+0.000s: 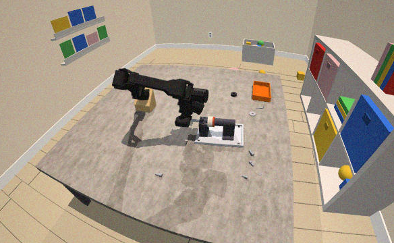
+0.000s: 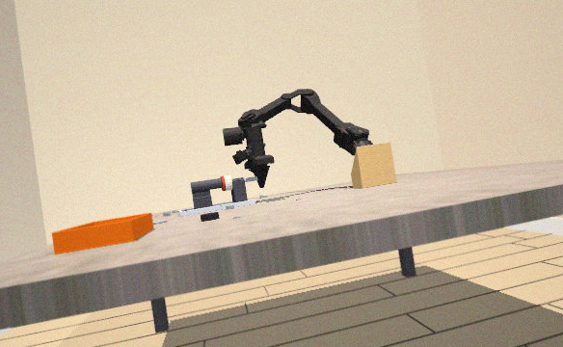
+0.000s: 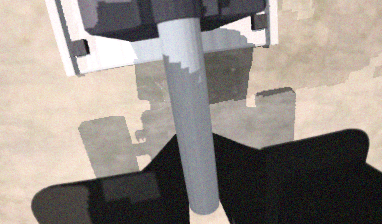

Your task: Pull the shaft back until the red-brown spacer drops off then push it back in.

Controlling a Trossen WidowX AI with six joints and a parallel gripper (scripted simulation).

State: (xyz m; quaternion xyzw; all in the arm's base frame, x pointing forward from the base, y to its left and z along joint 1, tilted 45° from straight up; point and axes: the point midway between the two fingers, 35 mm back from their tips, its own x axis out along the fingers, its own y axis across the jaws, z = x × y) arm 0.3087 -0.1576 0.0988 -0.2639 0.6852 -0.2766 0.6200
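The shaft lies 7 cm ahead of my gripper tip and 3 cm above it. Round my gripper tip: black disc 38 cm to the left, 21 cm ahead, 4 cm below; red-brown spacer 13 cm ahead, 3 cm above; orange tray 44 cm to the left, 40 cm ahead, 4 cm below.
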